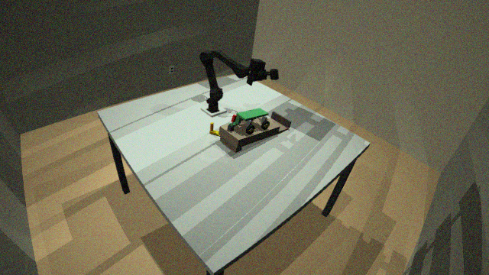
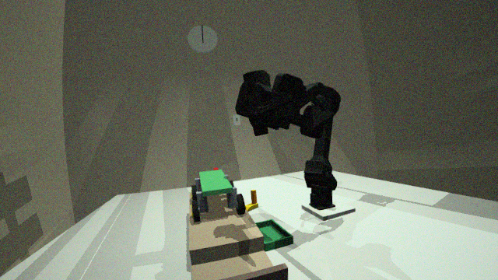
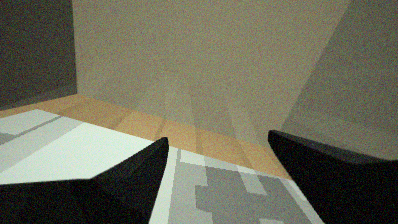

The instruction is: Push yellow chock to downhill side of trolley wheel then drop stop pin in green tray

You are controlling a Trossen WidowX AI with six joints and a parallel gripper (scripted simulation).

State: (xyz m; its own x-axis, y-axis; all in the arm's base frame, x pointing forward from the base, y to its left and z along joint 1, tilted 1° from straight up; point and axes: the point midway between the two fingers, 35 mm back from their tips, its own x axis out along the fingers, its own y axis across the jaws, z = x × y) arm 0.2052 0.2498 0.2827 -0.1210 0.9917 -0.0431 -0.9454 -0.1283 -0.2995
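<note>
My gripper tip is 40 cm to the left of the red-headed stop pin, 17 cm above it and 13 cm short of it. Round my gripper tip: green tray (30 cm below, 20 cm to the right, 2 cm ahead); raised end wall (27 cm below, 14 cm ahead); trolley (28 cm to the right, 19 cm below, 14 cm ahead).
</note>
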